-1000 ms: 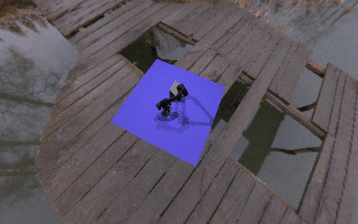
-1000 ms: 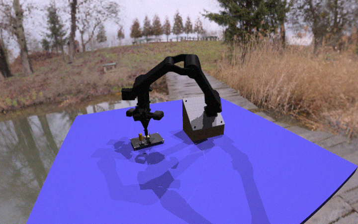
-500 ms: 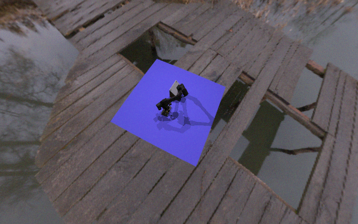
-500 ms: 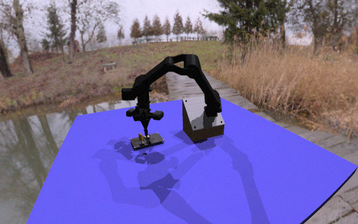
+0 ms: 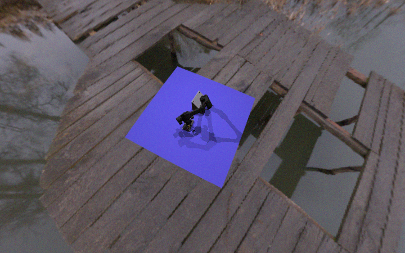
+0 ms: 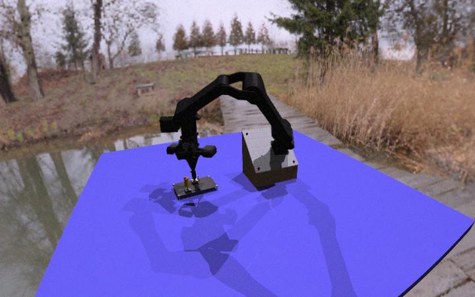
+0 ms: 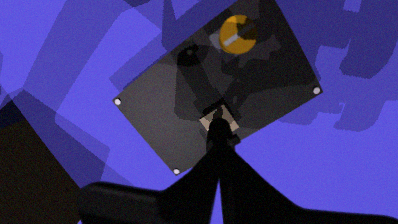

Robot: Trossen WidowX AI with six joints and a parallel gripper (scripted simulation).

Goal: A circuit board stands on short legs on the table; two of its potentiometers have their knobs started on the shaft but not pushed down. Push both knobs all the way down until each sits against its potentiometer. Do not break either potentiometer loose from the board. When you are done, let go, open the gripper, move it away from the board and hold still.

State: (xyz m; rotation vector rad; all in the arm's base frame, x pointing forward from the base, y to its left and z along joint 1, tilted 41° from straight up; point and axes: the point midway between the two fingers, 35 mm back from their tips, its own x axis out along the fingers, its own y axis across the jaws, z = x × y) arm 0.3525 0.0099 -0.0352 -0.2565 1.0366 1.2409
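Now: gripper tip 2 cm above the black knob. The rest, counted from my gripper tip: orange knob: 3 cm ahead, 6 cm to the left, 1 cm below.
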